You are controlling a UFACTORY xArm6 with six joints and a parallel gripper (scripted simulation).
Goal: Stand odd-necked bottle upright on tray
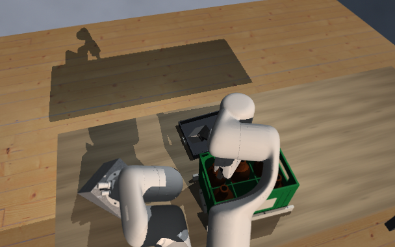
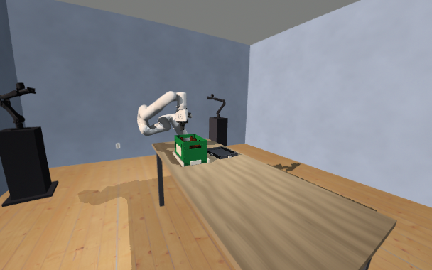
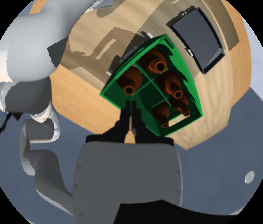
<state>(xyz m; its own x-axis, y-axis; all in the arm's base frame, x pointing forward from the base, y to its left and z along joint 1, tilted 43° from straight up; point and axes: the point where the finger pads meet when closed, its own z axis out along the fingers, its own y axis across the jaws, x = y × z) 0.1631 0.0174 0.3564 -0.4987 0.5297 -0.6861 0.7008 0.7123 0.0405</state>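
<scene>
My hand is 16 cm above the green crate, 9 cm short of it and 2 cm to the right of it. The rest, counted from my hand: dark tray (32 cm to the left, 23 cm below, 12 cm ahead).
</scene>
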